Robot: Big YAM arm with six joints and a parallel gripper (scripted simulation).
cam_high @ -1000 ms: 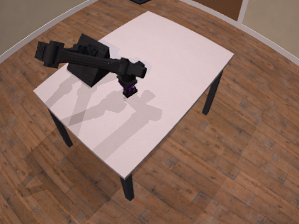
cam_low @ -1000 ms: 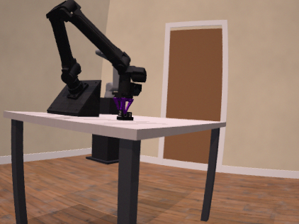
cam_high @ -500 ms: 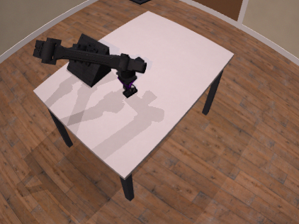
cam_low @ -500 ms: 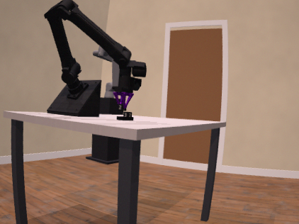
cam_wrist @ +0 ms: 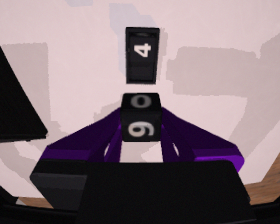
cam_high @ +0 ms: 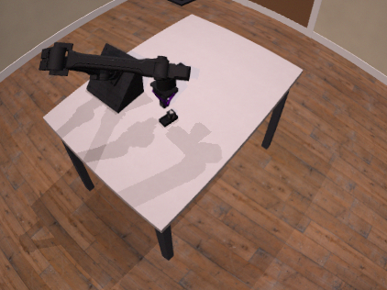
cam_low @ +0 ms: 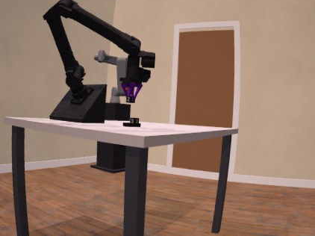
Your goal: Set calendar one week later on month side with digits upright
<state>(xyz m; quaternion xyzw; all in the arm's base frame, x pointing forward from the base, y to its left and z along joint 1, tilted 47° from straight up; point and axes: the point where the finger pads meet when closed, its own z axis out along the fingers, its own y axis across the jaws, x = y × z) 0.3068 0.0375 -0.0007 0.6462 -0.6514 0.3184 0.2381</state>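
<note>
The black tray lies 2 cm to the left of my hand and 12 cm below it. From my hand the other things lie so: black date cube (1 cm below).
</note>
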